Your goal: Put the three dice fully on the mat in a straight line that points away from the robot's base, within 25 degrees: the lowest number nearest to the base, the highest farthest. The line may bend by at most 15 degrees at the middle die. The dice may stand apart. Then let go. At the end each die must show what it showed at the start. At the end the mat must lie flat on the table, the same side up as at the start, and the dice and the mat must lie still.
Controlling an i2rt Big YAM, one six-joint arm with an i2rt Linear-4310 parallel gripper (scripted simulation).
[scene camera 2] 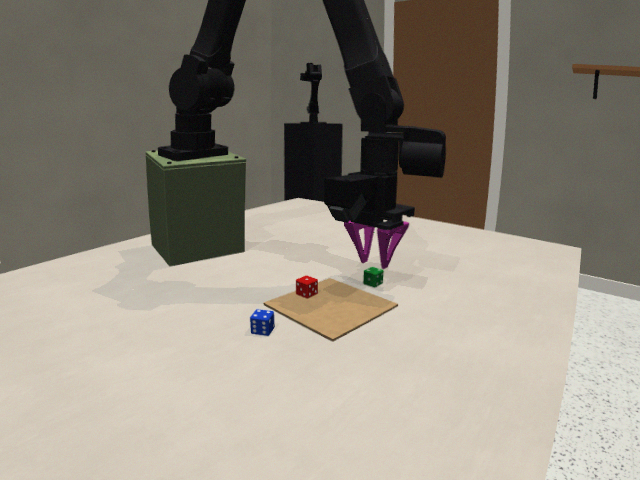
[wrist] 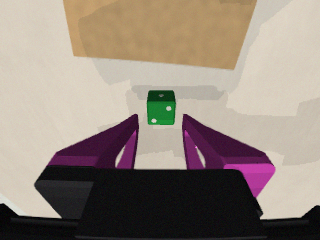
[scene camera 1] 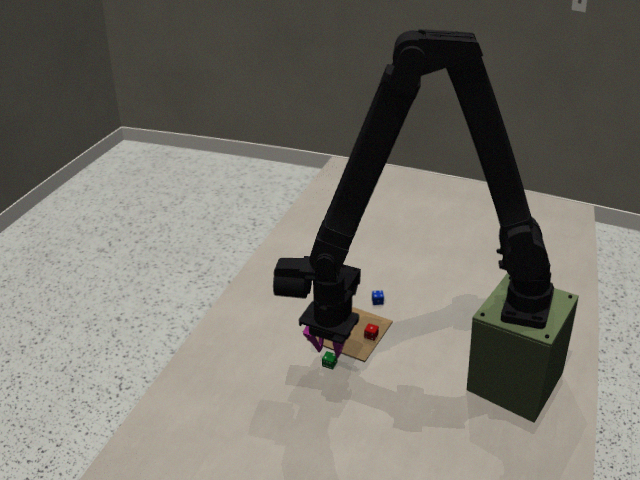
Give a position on a green die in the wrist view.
161,104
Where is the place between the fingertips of the gripper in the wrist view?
160,120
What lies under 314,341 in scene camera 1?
The gripper.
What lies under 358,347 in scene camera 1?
A brown mat.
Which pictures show the brown mat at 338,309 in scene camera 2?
Scene camera 2, the wrist view and scene camera 1: all of them.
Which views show the gripper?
Scene camera 2, the wrist view and scene camera 1: all of them.
